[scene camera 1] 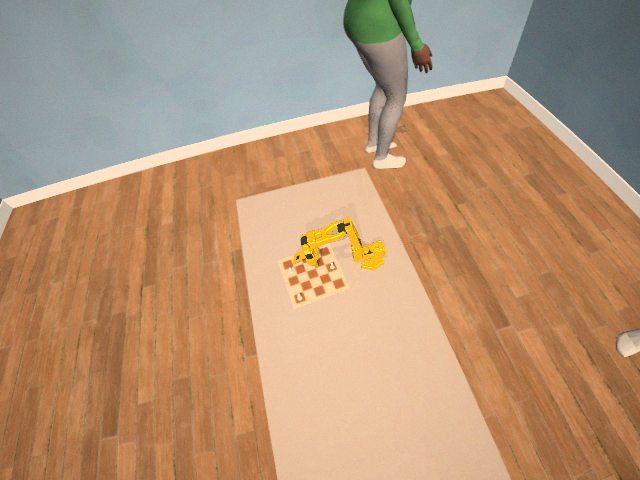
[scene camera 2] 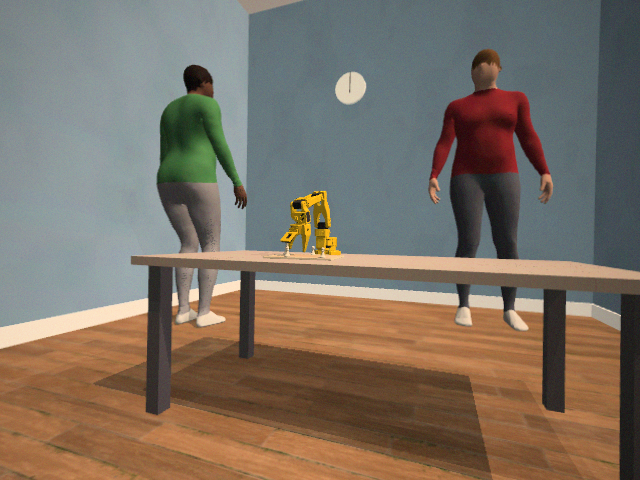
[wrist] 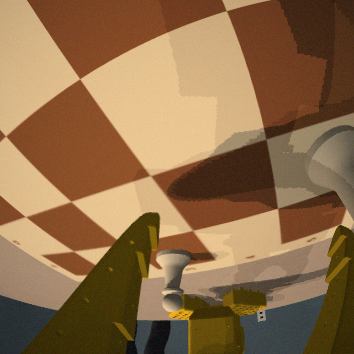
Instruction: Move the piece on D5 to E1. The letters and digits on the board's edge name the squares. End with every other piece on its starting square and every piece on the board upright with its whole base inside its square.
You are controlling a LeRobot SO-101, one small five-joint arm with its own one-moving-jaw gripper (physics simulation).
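Where they show: hand, its tool point: (scene camera 1: 317, 265) (scene camera 2: 303, 251) (wrist: 158, 226); arm's base, origin of its link: (scene camera 1: 365, 259) (wrist: 212, 296).
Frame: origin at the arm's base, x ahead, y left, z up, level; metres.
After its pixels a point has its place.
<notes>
A pale piece (wrist: 337, 162) @(x 0.191, y -0.076, z 0.015 m) stands on D5, partly cut off by the right edge of the wrist view; my gripper hides D5 in scene camera 1. A small pale pawn (scene camera 1: 332, 265) @(x 0.131, y 0.003, z 0.027 m) (wrist: 173, 272) @(x 0.136, y -0.004, z 0.017 m) stands upright on E3. My gripper (scene camera 1: 306, 263) @(x 0.186, y -0.017, z 0.020 m) (scene camera 2: 295, 246) @(x 0.186, y -0.017, z 0.020 m) (wrist: 246, 222) is open and empty, low over the board (scene camera 1: 318, 290) @(x 0.207, y 0.078, z 0.006 m) (wrist: 175, 75) @(x 0.223, y -0.035, z 0.006 m). A wide gap shows between its jaws. The D5 piece is near the right jaw's tip, outside the gap, not gripped. E1 (scene camera 1: 338, 283) @(x 0.128, y 0.072, z 0.006 m) (wrist: 65, 262) @(x 0.132, y 0.078, z 0.006 m) is a dark square with no piece on it.
Two other pale pieces (scene camera 1: 291, 269) @(x 0.285, y -0.026, z 0.028 m) (scene camera 1: 299, 297) @(x 0.280, y 0.091, z 0.018 m) stand along the board's far side from the arm base (scene camera 1: 373, 254) @(x -0.025, y 0.020, z 0.056 m). The board lies on a long beige table (scene camera 1: 372, 382) @(x 0.120, y 0.438, z 0.000 m) (scene camera 2: 413, 266) @(x 0.396, y 0.366, z 0.000 m). Two people stand beyond the table in scene camera 2.
</notes>
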